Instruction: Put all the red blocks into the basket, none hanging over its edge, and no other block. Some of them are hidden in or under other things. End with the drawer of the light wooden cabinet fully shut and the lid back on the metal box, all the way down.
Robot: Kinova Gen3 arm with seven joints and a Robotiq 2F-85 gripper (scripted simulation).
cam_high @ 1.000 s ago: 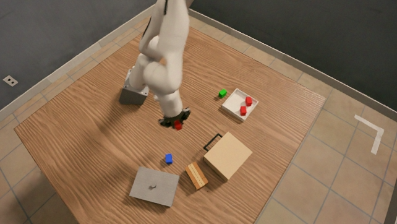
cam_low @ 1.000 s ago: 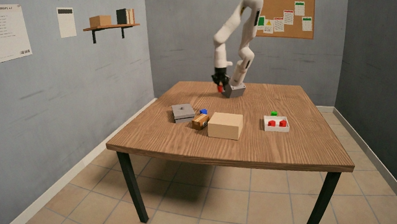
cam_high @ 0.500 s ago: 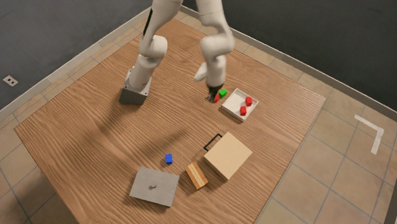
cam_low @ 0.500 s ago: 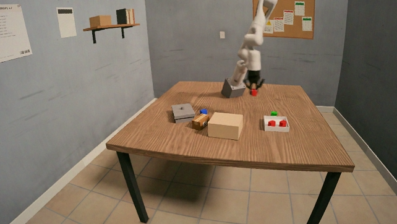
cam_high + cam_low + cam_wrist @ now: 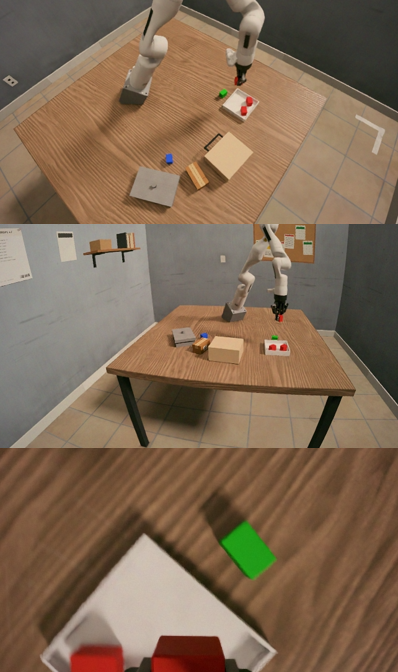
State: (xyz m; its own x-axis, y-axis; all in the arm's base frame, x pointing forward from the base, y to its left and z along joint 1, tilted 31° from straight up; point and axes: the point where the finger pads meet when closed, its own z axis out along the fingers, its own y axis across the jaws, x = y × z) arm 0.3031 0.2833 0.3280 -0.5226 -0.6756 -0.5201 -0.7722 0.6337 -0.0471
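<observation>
Right now my hand is 40 mm short of the white basket, 10 mm to the right of it and 180 mm above it. Round my hand: green block: 70 mm behind, 30 mm to the right, 170 mm below; then light wooden cabinet: 220 mm ahead, 250 mm to the right, 150 mm below; then brown cardboard box: 210 mm ahead, 410 mm to the right, 150 mm below.
</observation>
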